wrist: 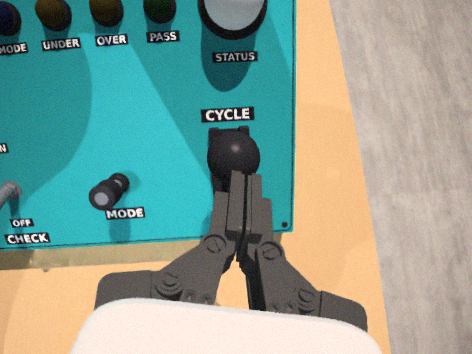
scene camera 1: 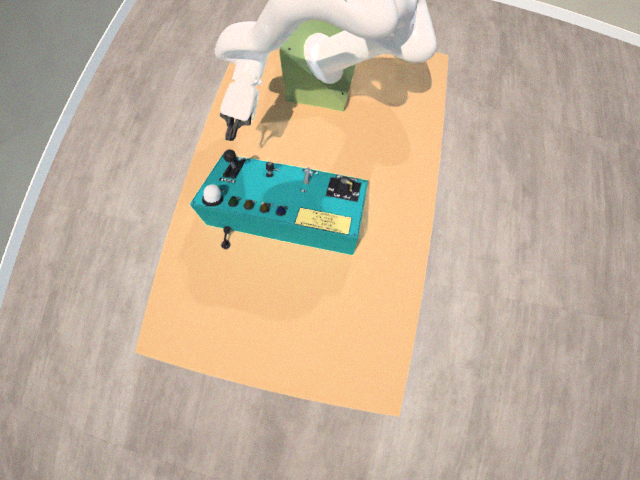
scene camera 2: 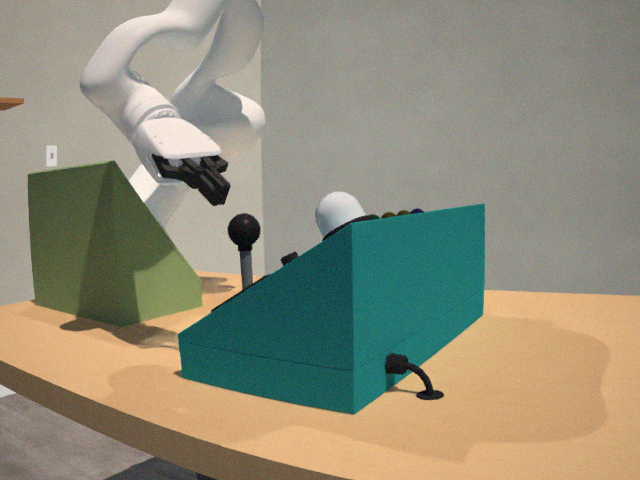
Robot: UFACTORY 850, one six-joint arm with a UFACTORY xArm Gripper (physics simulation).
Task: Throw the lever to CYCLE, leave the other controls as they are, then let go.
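The lever, a black ball (scene camera 1: 229,156) (scene camera 2: 244,229) (wrist: 233,153) on a grey rod, stands at one end of the teal control box (scene camera 1: 279,229) (scene camera 2: 413,279) (wrist: 150,150). It leans toward the box's low edge, away from the CYCLE label (wrist: 227,114). The HOLD end of its slot is hidden behind the fingers in the wrist view. My gripper (scene camera 1: 230,138) (scene camera 2: 222,199) (wrist: 241,189) is shut and empty. Its tips are on the robot's side of the ball and a little above it in scene camera 2, apart from it. In the wrist view they overlap the ball's lower edge.
The MODE knob (scene camera 1: 269,168) (wrist: 109,192), the CHECK toggle (scene camera 1: 307,175) (wrist: 10,191) and a rotary switch (scene camera 1: 346,186) are on the same face. The white status dome (scene camera 1: 211,193) (scene camera 2: 338,212) (wrist: 234,12) stands beyond the lever. A green block (scene camera 1: 315,95) (scene camera 2: 103,248) is behind, by the arm.
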